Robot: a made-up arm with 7 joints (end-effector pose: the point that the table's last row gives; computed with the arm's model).
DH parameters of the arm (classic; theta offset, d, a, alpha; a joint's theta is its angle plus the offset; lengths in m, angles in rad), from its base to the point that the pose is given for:
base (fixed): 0 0.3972 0.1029 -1.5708
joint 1: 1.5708 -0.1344 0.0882 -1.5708
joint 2: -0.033 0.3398 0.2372 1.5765
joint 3: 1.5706 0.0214 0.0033 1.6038
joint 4: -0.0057 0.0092 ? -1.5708
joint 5: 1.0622 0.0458 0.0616 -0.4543
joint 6: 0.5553 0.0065 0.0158 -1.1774
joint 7: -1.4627 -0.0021 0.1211 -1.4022
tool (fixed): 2.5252 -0.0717 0 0
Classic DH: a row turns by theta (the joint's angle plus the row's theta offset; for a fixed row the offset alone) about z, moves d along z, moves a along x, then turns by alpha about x.
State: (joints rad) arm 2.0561 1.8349 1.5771 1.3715 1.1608 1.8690 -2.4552
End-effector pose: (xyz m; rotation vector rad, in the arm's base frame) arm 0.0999 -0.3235 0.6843 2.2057 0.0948 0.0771
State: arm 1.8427 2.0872 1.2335 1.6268 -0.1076 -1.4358 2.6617
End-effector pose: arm -0.0012 -0.4567 0.7238 -1.5779 0.0741 -0.4886
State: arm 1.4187 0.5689 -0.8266 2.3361 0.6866 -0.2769 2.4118
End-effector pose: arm -0.1917 -0.1802 0.8531 -2.6722 -0.3968 1.2565
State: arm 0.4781 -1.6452 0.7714 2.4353 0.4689 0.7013 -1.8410
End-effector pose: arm -0.1045 0.1695 0.5657 -2.1623 1.9478 0.2467
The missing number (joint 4, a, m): 0.0353
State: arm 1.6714 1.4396 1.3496 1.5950 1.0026 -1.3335 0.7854
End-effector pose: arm -0.0761 -0.5329 0.6553 -1.5668 -2.0329 -0.8504
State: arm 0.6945 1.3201 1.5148 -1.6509 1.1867 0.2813 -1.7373
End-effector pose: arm -0.1717 -0.3829 0.5440 -1.1372 1.0684 1.2853
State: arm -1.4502 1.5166 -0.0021 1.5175 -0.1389 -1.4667 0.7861
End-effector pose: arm 0.3114 -0.3477 0.2181 -0.8481 2.0737 0.0658
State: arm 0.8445 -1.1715 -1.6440 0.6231 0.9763 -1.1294 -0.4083
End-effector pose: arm -0.1050 0.0747 0.5819 -0.1621 -0.3131 2.2373
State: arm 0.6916 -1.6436 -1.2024 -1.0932 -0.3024 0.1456 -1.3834
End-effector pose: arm -0.1639 0.2131 0.5253 0.3865 -0.6926 -2.8987
